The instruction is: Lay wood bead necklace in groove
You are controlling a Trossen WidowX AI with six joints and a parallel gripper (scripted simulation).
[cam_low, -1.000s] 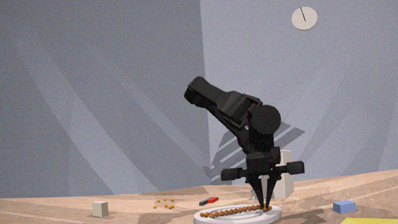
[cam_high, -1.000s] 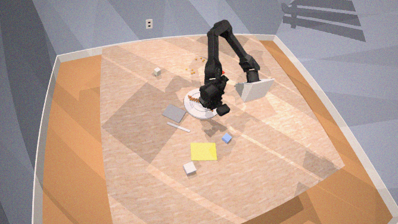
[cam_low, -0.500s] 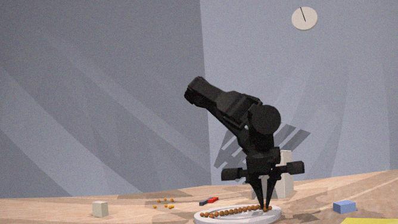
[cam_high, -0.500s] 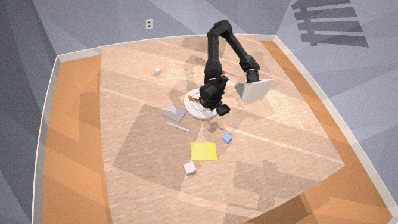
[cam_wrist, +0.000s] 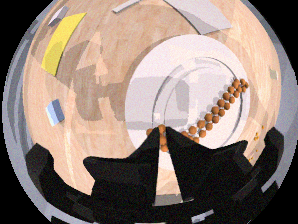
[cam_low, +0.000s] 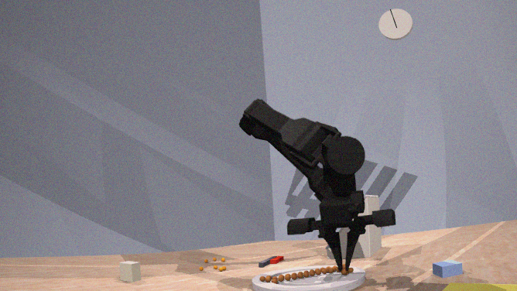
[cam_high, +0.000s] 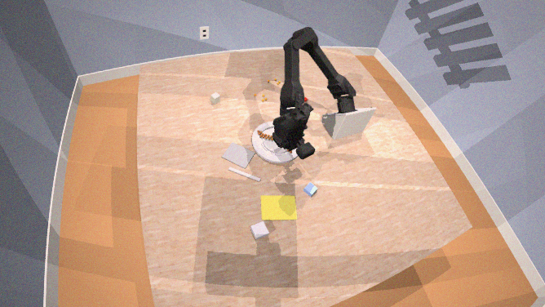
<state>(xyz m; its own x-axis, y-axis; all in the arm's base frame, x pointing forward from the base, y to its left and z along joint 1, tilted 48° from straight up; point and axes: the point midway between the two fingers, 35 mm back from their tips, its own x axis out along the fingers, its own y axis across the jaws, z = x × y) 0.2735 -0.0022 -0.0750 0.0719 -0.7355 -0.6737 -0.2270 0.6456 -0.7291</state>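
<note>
The grey sheet is 19 cm ahead of my gripper tip, 4 cm to the right of it and 2 cm below it. The rest, counted from my gripper tip: yellow sheet 12 cm ahead, 21 cm to the left, 2 cm below; blue block 2 cm behind, 18 cm to the left, 1 cm below; stick 19 cm ahead, 5 cm to the left, 2 cm below.
</note>
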